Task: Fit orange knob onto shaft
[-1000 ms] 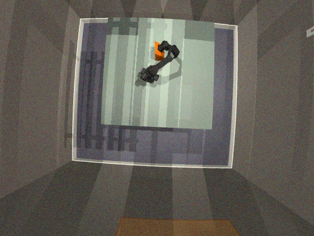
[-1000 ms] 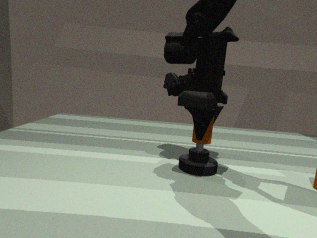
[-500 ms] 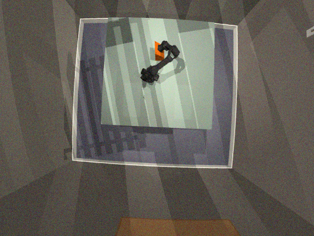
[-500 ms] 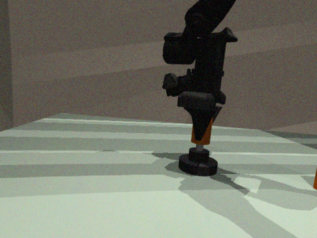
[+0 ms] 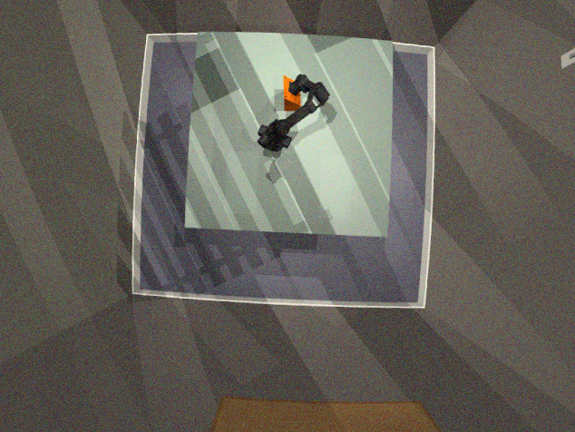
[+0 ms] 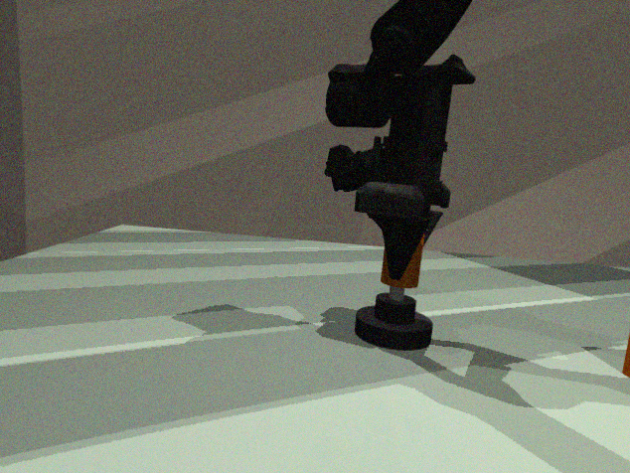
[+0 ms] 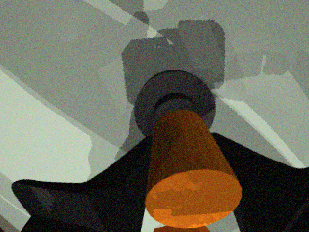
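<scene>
Right now my gripper tip is 3 cm below the orange knob. Round my gripper tip: round pedestal (4 cm below).
</scene>
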